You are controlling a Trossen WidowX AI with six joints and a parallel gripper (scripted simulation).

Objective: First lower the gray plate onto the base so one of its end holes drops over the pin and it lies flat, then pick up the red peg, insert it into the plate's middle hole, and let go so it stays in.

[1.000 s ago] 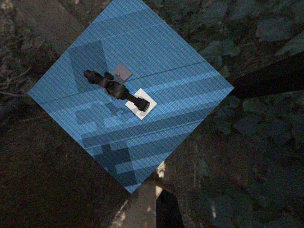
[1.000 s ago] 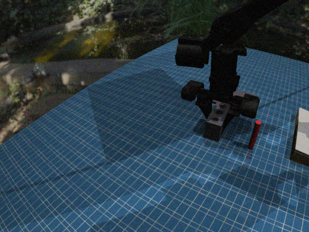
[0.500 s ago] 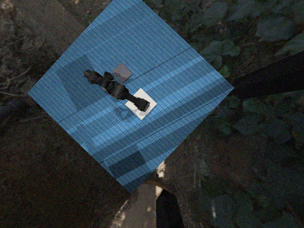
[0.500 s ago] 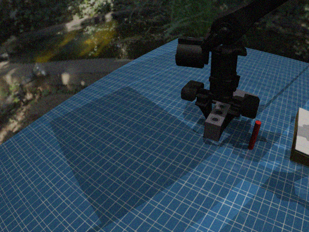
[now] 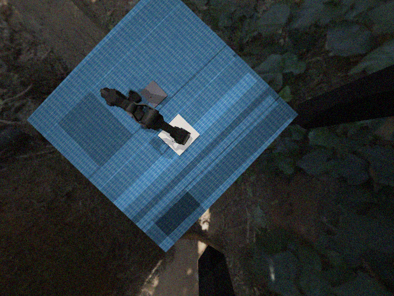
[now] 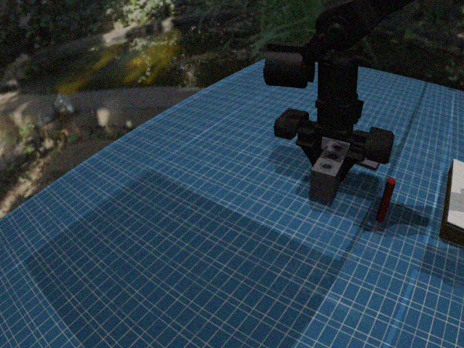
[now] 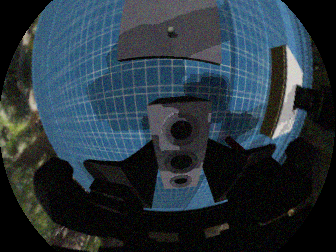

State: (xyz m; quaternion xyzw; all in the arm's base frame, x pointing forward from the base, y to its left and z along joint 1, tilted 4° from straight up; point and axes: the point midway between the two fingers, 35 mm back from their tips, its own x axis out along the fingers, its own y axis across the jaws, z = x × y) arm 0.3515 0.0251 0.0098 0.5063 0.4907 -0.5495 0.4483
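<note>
The dark square base is 20 mm behind my gripper tip, 140 mm to the right of it and 20 mm below it. The rest, counted from my gripper tip: gray plate (30 mm above); then red peg (100 mm behind, 50 mm to the left, 10 mm above).
</note>
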